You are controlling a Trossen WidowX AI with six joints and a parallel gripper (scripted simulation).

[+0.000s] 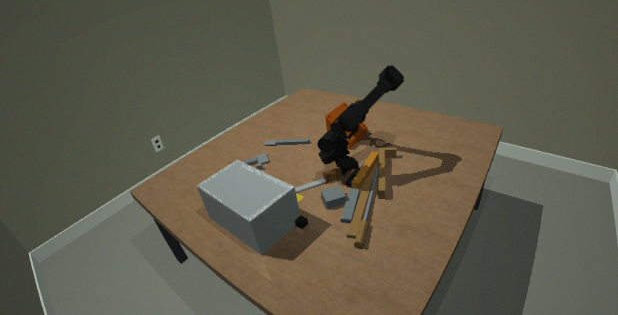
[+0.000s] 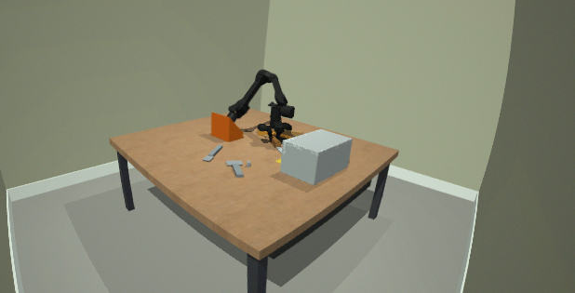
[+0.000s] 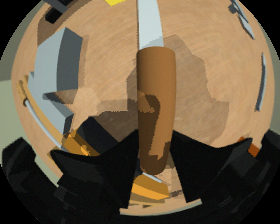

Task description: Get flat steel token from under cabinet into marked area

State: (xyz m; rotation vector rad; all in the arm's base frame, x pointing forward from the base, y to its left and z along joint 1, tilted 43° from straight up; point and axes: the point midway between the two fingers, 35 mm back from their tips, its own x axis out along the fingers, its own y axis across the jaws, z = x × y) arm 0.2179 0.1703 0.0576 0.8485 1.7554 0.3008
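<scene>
My gripper tip is 7 cm past the orange bar and 7 cm to the right of it. From my gripper tip the other things lie so: grey block 13 cm ahead, 8 cm to the left, 1 cm above; then wooden stick 10 cm ahead, 18 cm to the left; then grey t-piece 16 cm ahead, 39 cm to the right.
</scene>
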